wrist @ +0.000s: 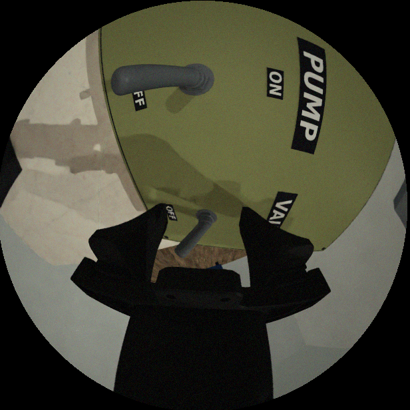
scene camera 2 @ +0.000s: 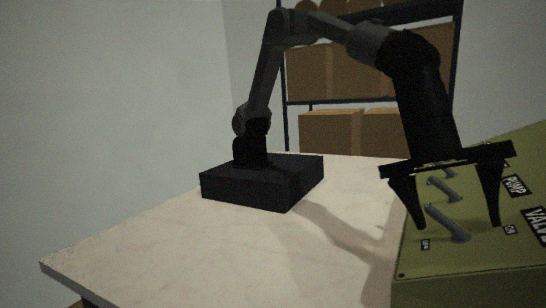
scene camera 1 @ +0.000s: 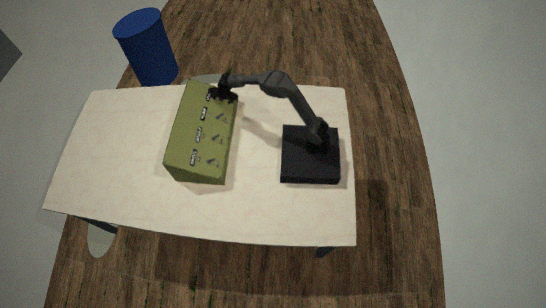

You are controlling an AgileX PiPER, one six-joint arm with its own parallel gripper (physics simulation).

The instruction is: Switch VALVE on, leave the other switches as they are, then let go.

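Note:
The olive green switch box (scene camera 1: 192, 125) (scene camera 2: 470, 262) (wrist: 240, 145) stands on the table. Its VALVE lever (scene camera 2: 448, 224) (wrist: 196, 234) leans toward the OFF label. The PUMP lever (scene camera 1: 220, 117) (scene camera 2: 444, 189) (wrist: 160, 79) also leans to its OFF side. The BRAKE lever (scene camera 1: 216, 138) and the DRIVE lever (scene camera 1: 212, 161) lean the same way. My gripper (scene camera 2: 459, 227) (wrist: 203, 214) is open, low over the panel. One finger is on the OFF side of the VALVE lever and the other on its ON side, with gaps to the lever. In scene camera 1 the arm hides the VALVE lever.
The arm's black base block (scene camera 1: 310, 167) (scene camera 2: 240, 190) stands on the pale table (scene camera 1: 125, 200) (scene camera 2: 165, 250). A blue cylinder (scene camera 1: 150, 55) stands beyond the table's far edge. A shelf rack (scene camera 2: 340, 101) with cardboard boxes (scene camera 2: 330, 132) stands behind the arm.

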